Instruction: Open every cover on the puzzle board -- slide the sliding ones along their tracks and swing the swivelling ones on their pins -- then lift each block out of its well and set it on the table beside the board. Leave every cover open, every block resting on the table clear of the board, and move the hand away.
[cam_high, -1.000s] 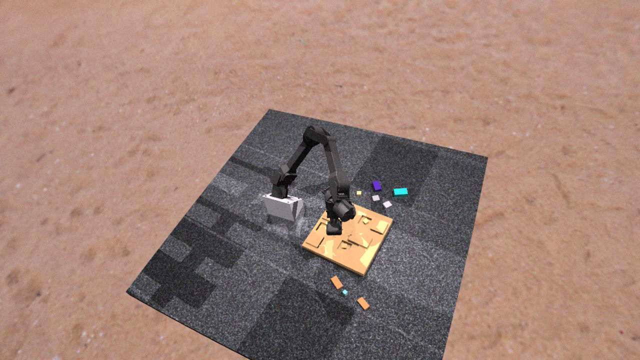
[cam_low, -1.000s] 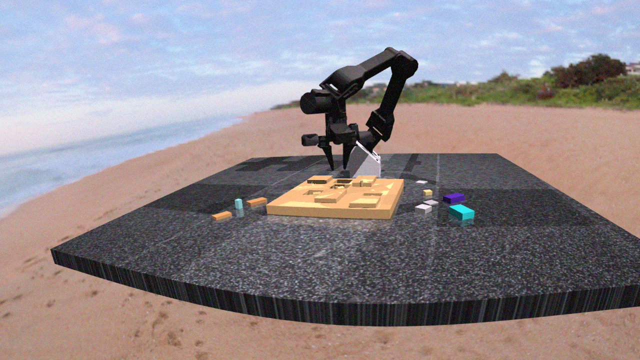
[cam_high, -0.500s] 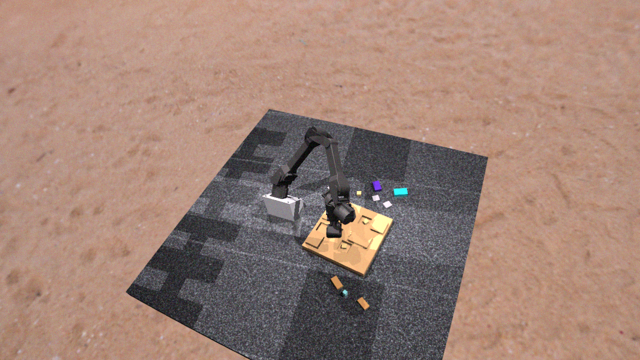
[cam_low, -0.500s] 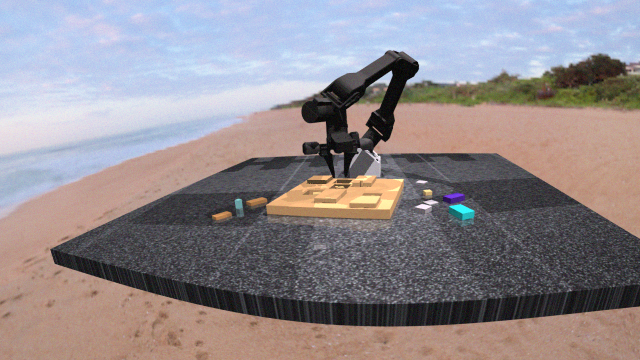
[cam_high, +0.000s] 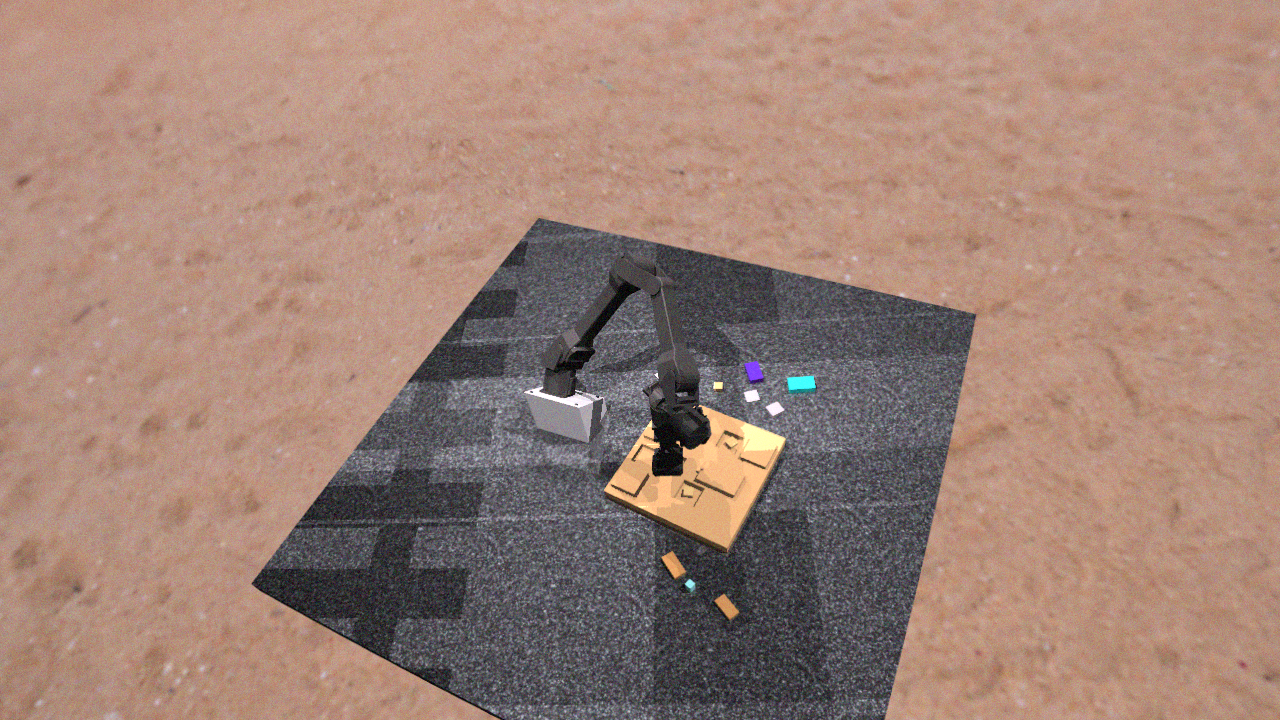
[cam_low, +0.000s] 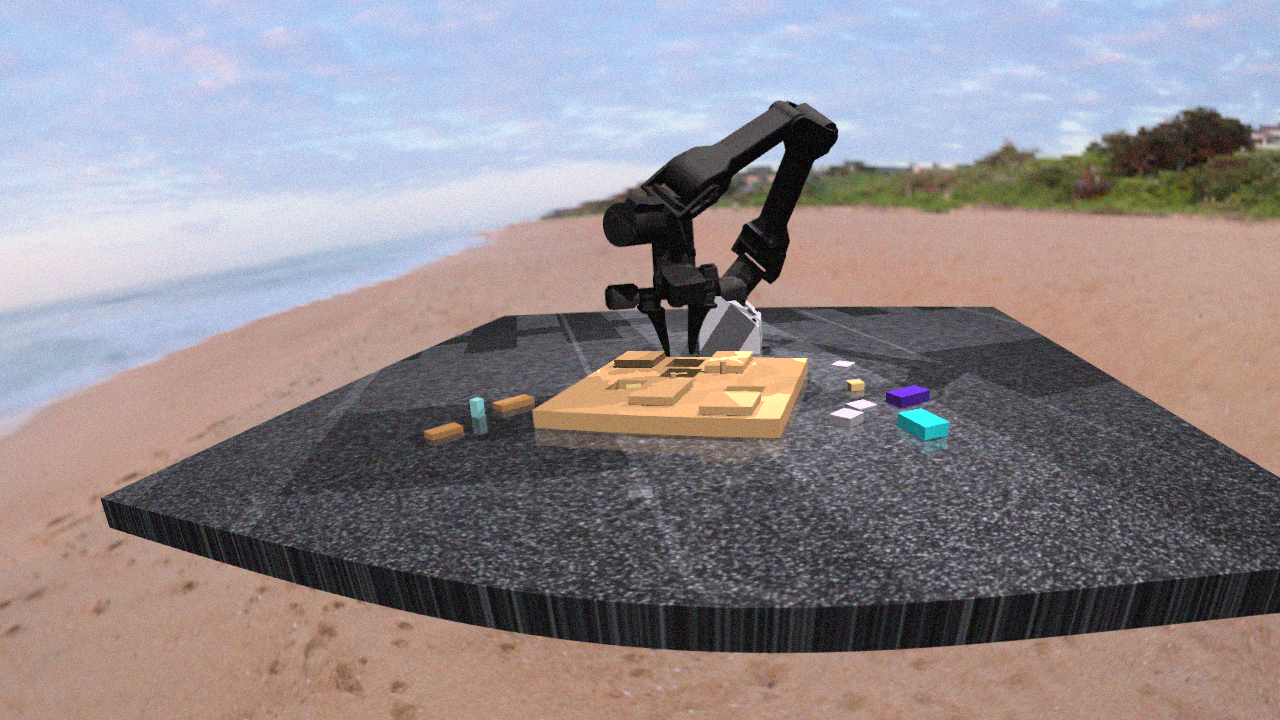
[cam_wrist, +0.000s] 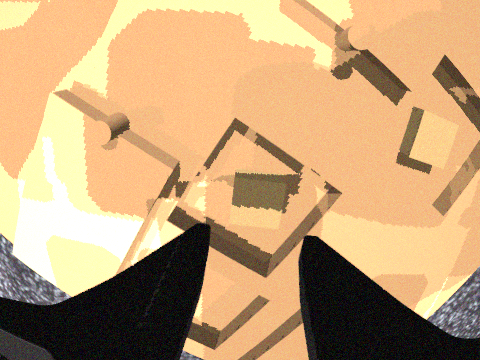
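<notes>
The tan puzzle board is 5 cm ahead of my gripper tip, 3 cm below it and 1 cm to the left of it. Also, from my gripper tip: purple block: 31 cm to the left, 10 cm ahead, 4 cm below; then small cyan block: 25 cm to the right, 13 cm ahead, 4 cm below.
</notes>
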